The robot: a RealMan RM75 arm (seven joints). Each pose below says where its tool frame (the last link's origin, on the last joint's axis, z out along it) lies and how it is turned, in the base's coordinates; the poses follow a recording.
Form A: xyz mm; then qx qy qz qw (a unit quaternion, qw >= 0).
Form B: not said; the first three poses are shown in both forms.
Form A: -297 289 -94 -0.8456 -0.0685 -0.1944 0.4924
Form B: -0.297 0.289 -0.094 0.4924 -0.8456 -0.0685 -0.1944
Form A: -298 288 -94 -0.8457 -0.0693 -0.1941 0.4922
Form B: -0.298 0.288 -0.094 0.4922 -0.8457 -0.0693 -0.1941
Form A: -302 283 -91 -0.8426 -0.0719 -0.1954 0.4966
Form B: -0.302 0.283 -0.091 0.4966 -0.8426 -0.0719 -0.1954
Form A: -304 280 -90 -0.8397 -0.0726 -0.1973 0.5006
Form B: -0.304 0.280 -0.090 0.5006 -0.8397 -0.0726 -0.1973
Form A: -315 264 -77 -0.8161 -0.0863 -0.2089 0.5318
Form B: -0.315 0.264 -0.077 0.5318 -0.8161 -0.0863 -0.2089
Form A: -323 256 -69 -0.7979 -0.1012 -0.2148 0.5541
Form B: -0.323 0.256 -0.069 0.5541 -0.7979 -0.1012 -0.2148
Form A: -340 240 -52 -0.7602 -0.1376 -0.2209 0.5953
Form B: -0.340 0.240 -0.052 0.5953 -0.7602 -0.1376 -0.2209
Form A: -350 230 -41 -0.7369 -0.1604 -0.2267 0.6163
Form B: -0.350 0.230 -0.041 0.6163 -0.7369 -0.1604 -0.2267
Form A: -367 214 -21 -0.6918 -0.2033 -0.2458 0.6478
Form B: -0.367 0.214 -0.021 0.6478 -0.6918 -0.2033 -0.2458
